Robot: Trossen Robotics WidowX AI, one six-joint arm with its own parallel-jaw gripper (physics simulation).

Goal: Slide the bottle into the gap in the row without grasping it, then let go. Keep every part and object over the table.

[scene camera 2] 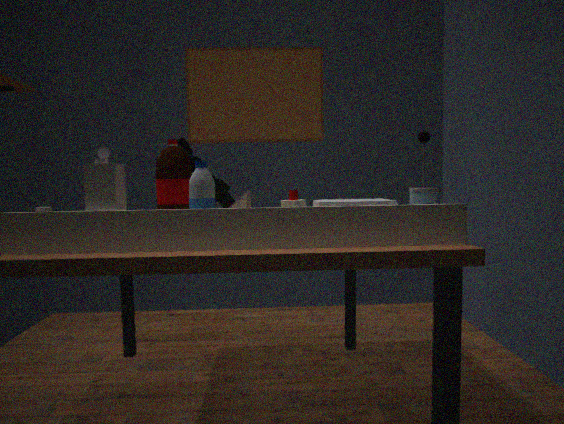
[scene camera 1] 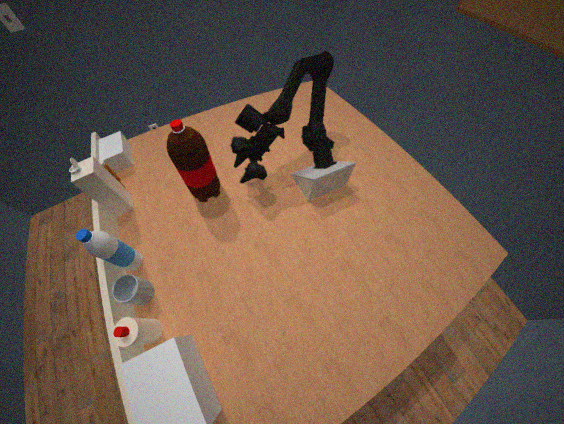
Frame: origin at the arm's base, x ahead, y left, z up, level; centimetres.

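Seen in the pictures: gripper, between the fingertips: (scene camera 1: 237,174); arm's base, origin of its link: (scene camera 2: 231,206) (scene camera 1: 325,165).
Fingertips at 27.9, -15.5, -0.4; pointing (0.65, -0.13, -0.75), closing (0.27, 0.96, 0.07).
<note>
Offsets run from my fingertips to a thing's top centre, as dx, dy, dz. Level surfaces: height alone.
The large dark brown bottle @[+11.5, -4.6, +24.7] (scene camera 1: 192,162) (scene camera 2: 173,192) with red cap and red label stands upright, out in front of the row. The row's gap lies between the white carton @[+40.9, -18.8, +20.2] (scene camera 1: 102,187) (scene camera 2: 105,187) and the blue-capped bottle @[+44.3, +4.8, +16.3] (scene camera 1: 112,250) (scene camera 2: 202,187). My gripper (scene camera 1: 246,170) is open and empty, low over the table, on the side of the brown bottle away from the row. A strip of table shows between its fingers and the bottle. In scene camera 2 the gripper is hidden or too dark to tell.
A pale board (scene camera 1: 102,280) (scene camera 2: 300,230) runs behind the row. A blue-grey cup @[+45.3, +16.1, +3.2] (scene camera 1: 134,290), a white red-capped bottle @[+47.2, +27.5, +8.7] (scene camera 1: 142,330) and a large white box @[+45.8, +43.6, +5.7] (scene camera 1: 162,382) continue the row. A smaller white box @[+35.8, -46.0, +2.7] (scene camera 1: 115,150) stands beside the carton. The arm's grey base (scene camera 1: 325,180) sits on the table @[dz -5.3] (scene camera 1: 325,280).
</note>
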